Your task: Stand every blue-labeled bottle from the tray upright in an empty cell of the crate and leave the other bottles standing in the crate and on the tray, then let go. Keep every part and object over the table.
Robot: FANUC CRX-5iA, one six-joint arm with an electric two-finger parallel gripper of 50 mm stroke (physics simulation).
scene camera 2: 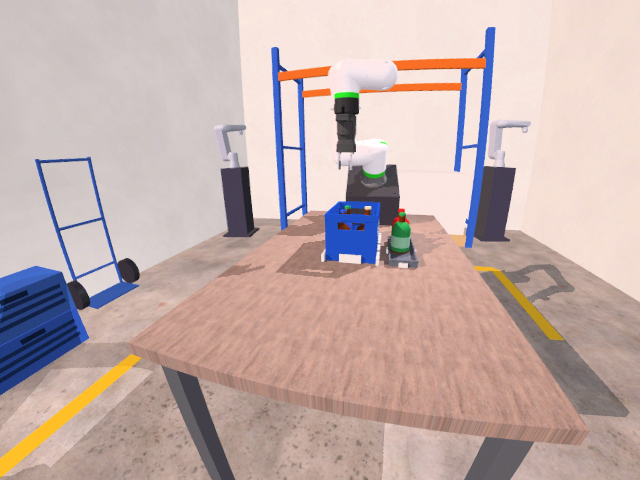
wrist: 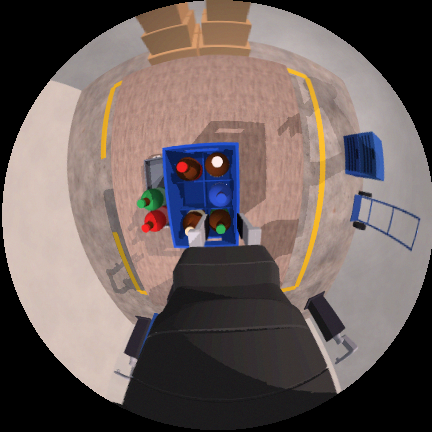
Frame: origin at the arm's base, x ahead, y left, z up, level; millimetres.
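Seen in the pictures: gripper, fingertip midpoint: [scene camera 2: 344, 169] [wrist: 222, 221]; arm's base, link origin: [scene camera 2: 373, 179].
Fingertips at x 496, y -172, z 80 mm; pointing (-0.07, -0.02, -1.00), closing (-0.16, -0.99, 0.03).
Offsets run from my fingertips to a thing's top centre. "*": to the spot under its first point.
The blue crate {147 mm down, 14 mm ahead, 43 mm left} [scene camera 2: 351, 245] [wrist: 237, 172] stands on the table. In the wrist view a blue bottle {159 mm down, 4 mm ahead, 5 mm right} [wrist: 220, 195] stands upright in its right middle cell. A red-capped brown bottle {159 mm down, 105 mm ahead, 76 mm left} [wrist: 189, 169], a white-capped brown bottle {159 mm down, 98 mm ahead, 13 mm right} [wrist: 217, 167], a cream-capped brown bottle {159 mm down, 70 mm back, 100 mm left} [wrist: 191, 220] and a green-capped brown bottle {159 mm down, 80 mm back, 13 mm left} [wrist: 219, 219] stand in the corner cells; the left middle cell is empty. A green bottle {162 mm down, 39 mm ahead, 224 mm left} [scene camera 2: 400, 229] [wrist: 153, 198] and a red bottle {162 mm down, 36 mm back, 238 mm left} [wrist: 156, 220] stand on the grey tray {* 319 mm down, 121 mm ahead, 181 mm left} [scene camera 2: 392, 258] [wrist: 155, 171]. My gripper [scene camera 2: 344, 167] [wrist: 222, 221] is open and empty, well above the crate.
The tray stands close beside the crate. The table's front edge [scene camera 2: 341, 406] is far from both. The robot's dark pedestal [scene camera 2: 372, 198] stands behind the table. A blue and orange rack [scene camera 2: 278, 139] rises at the back. Cardboard boxes [wrist: 226, 35] stand beyond the table's far end.
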